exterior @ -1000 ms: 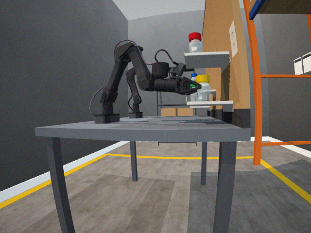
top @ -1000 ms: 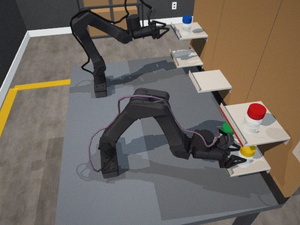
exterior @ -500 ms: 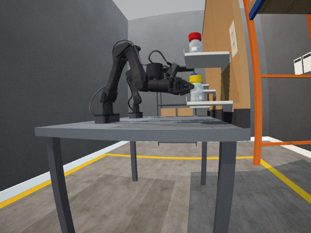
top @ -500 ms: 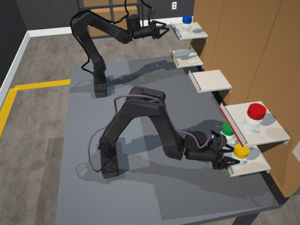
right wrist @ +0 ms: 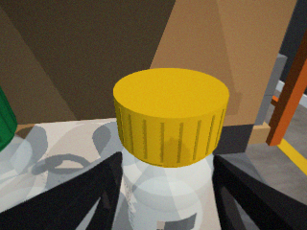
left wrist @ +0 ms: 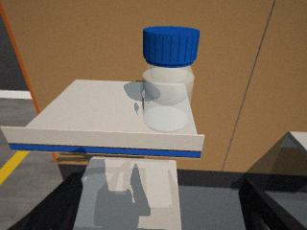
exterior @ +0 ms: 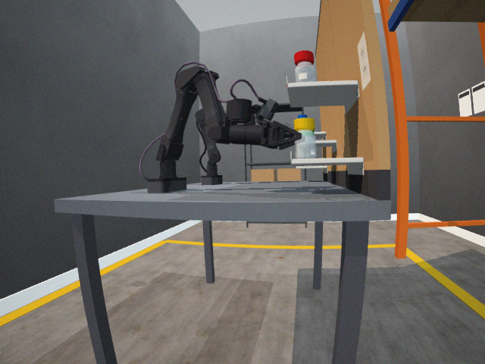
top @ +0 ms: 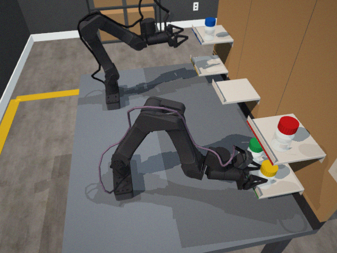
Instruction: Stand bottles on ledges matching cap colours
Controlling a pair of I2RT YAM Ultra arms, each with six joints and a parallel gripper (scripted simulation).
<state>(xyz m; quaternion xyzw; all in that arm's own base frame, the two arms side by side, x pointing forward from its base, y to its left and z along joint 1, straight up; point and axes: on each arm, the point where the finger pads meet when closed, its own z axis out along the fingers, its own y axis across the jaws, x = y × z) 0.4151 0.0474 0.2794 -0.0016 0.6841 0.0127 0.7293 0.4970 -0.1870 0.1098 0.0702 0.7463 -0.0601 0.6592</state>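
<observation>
Right now my right hand is 1 cm short of the yellow-capped bottle and 1 cm above it. From my right hand the other things lie so: green-capped bottle (11 cm to the left, 2 cm ahead, 1 cm below); then brown wall (43 cm to the left, 30 cm above, 18 cm ahead); then red-capped bottle (18 cm above, 2 cm ahead, 1 cm to the left).
</observation>
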